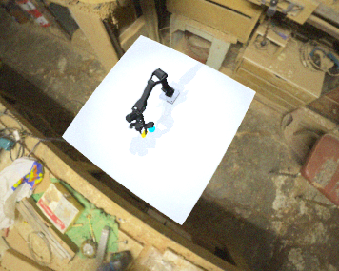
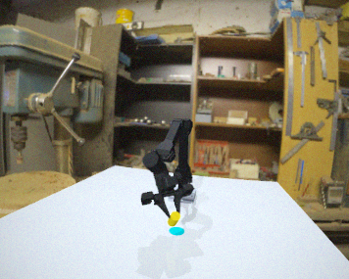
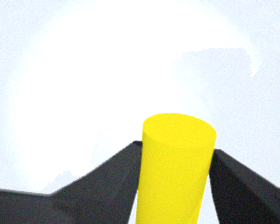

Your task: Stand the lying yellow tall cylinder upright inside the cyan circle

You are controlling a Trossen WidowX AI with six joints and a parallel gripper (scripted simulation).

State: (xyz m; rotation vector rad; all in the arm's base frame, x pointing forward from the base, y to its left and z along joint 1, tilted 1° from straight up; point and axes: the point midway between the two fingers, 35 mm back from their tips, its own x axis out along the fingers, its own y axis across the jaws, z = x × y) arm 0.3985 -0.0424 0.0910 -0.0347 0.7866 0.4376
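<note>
Right now my gripper tip is 80 mm past the cyan circle, 10 mm to the right of it and 110 mm above it. The rest, counted from my gripper tip: yellow tall cylinder: 10 mm behind, 20 mm below.
</note>
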